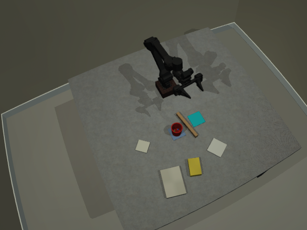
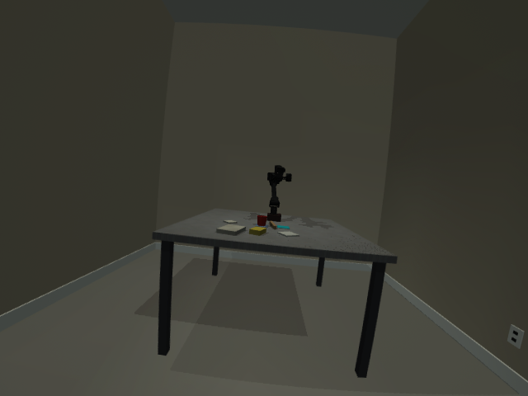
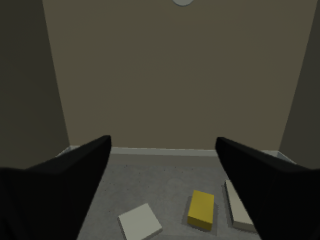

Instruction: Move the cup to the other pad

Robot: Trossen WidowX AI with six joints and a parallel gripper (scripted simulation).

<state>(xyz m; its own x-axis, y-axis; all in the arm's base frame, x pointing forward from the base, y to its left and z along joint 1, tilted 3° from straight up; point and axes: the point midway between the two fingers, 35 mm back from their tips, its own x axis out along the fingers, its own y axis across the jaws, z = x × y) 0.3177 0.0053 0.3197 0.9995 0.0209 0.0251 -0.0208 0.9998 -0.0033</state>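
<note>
Right now the red cup is 340 mm below my gripper tip, 110 mm to the right of it and 10 mm behind it. Also, from my gripper tip: blue-grey pad: 390 mm below, 110 mm to the right, 20 mm behind; blue marble: 370 mm below, 90 mm to the right, 20 mm behind; wooden bar: 380 mm below, 20 mm to the right, 20 mm behind.
</note>
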